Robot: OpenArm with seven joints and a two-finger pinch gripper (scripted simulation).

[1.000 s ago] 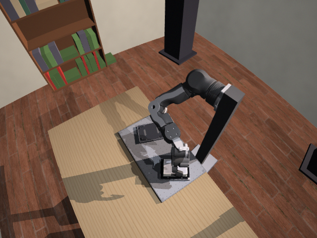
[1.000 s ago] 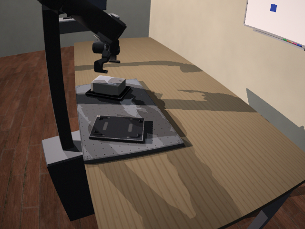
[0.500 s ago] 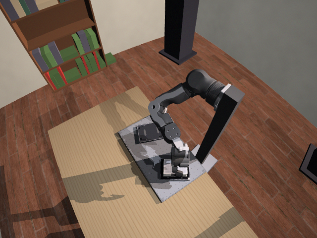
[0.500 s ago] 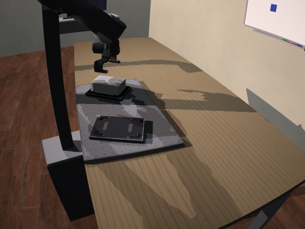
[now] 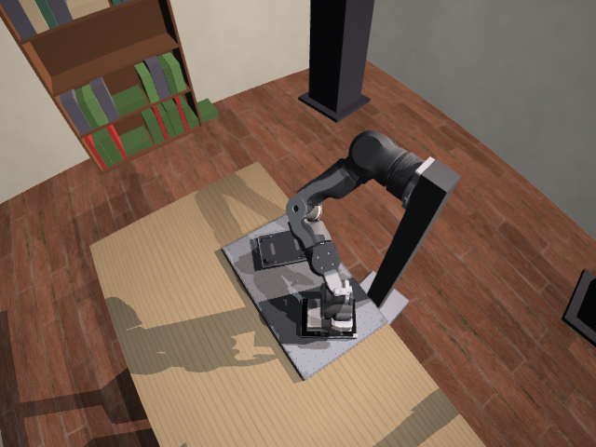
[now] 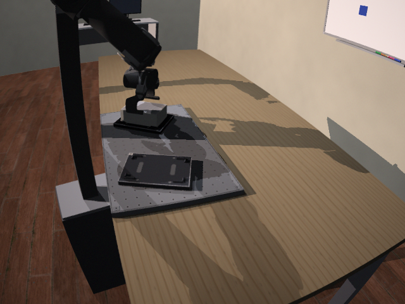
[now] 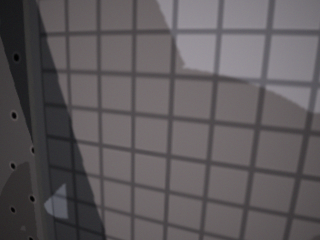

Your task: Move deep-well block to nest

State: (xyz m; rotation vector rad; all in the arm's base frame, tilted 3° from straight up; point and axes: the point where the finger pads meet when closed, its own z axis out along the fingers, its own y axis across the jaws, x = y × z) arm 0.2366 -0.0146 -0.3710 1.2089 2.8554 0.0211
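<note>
Right now the deep-well block is 20 mm below my hand.
</note>
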